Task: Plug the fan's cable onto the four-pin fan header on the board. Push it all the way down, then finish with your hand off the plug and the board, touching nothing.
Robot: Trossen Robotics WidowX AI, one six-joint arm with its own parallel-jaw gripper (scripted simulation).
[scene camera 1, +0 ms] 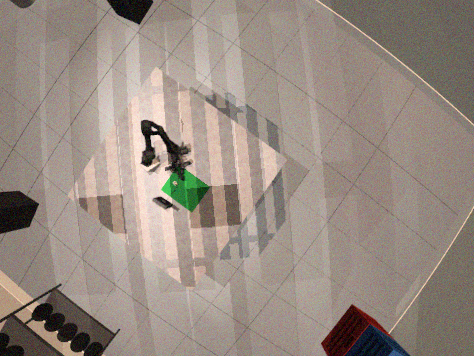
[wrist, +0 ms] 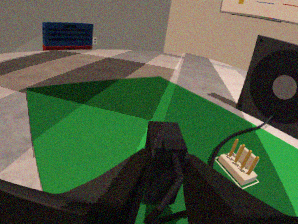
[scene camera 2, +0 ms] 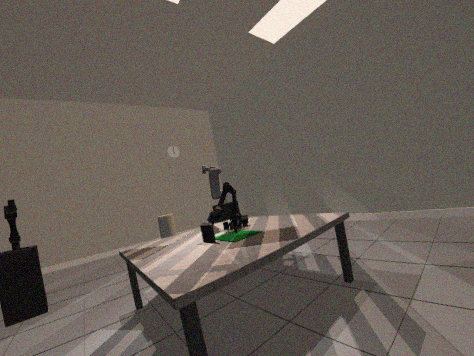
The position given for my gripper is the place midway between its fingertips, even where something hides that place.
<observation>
In view: my gripper [wrist: 166,159], a black fan plug [wrist: 163,139] and a green board [scene camera 1: 189,192].
The green board is seen too in the wrist view [wrist: 80,130].
</observation>
